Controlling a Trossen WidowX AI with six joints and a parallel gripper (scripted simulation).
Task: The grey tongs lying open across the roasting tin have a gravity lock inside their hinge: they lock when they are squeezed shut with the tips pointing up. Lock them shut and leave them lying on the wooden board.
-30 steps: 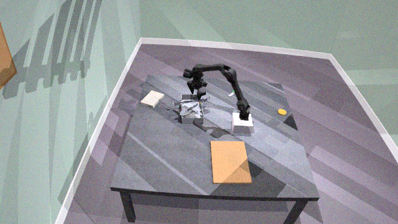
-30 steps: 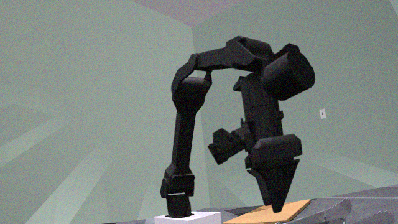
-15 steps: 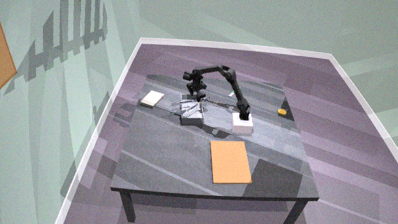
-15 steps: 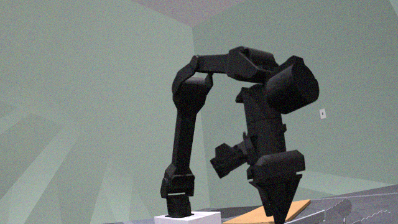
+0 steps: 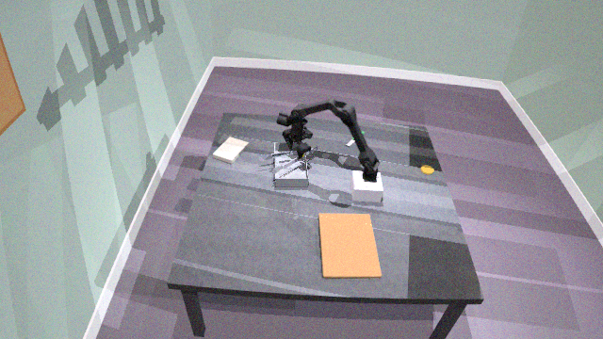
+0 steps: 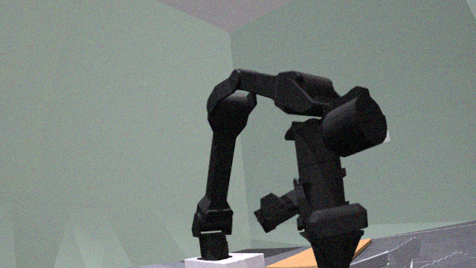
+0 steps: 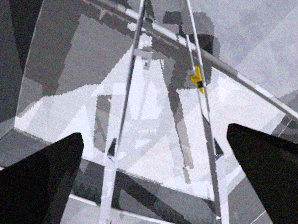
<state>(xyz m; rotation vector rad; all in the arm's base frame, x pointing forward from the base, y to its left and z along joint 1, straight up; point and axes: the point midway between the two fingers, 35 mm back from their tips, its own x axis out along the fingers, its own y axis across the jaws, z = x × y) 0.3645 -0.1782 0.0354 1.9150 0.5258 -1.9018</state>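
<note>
My gripper tip is now 4 cm past the yellow piece, 1 cm to the right of it and 1 cm above it. The rest, counted from my gripper tip: wooden board 23 cm behind, 55 cm to the left, 7 cm below; then roasting tin 2 cm ahead, 2 cm to the left, 5 cm below; then flat block 35 cm ahead, 10 cm to the right, 7 cm below.
</note>
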